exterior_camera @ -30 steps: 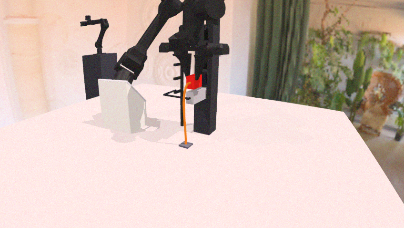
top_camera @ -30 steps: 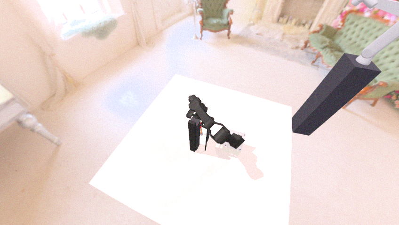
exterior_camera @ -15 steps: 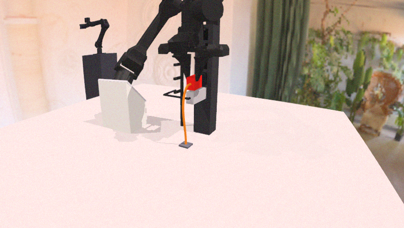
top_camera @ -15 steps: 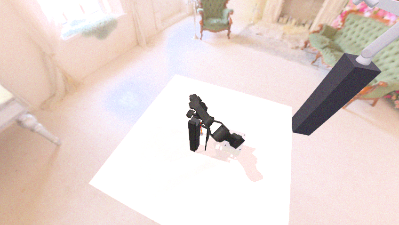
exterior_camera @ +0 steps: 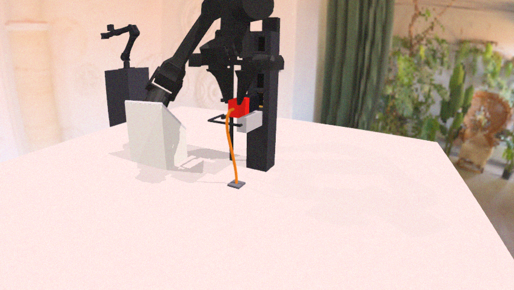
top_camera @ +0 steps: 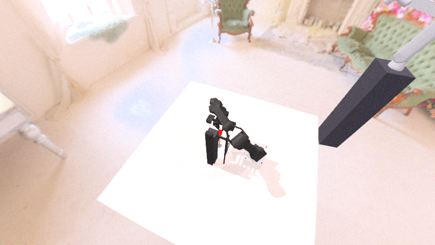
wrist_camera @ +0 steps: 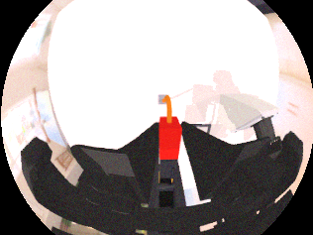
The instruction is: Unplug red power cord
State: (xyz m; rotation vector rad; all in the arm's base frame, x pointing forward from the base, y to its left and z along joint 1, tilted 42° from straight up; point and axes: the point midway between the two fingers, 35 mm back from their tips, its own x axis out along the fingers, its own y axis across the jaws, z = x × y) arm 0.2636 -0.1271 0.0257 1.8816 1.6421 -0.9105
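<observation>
The red plug is 40 mm to the left of my gripper tip. From my gripper tip the other things lie so: thin black rack (150 mm to the left, 60 mm behind, 20 mm below); then grey plate (180 mm below, 10 mm to the left).
</observation>
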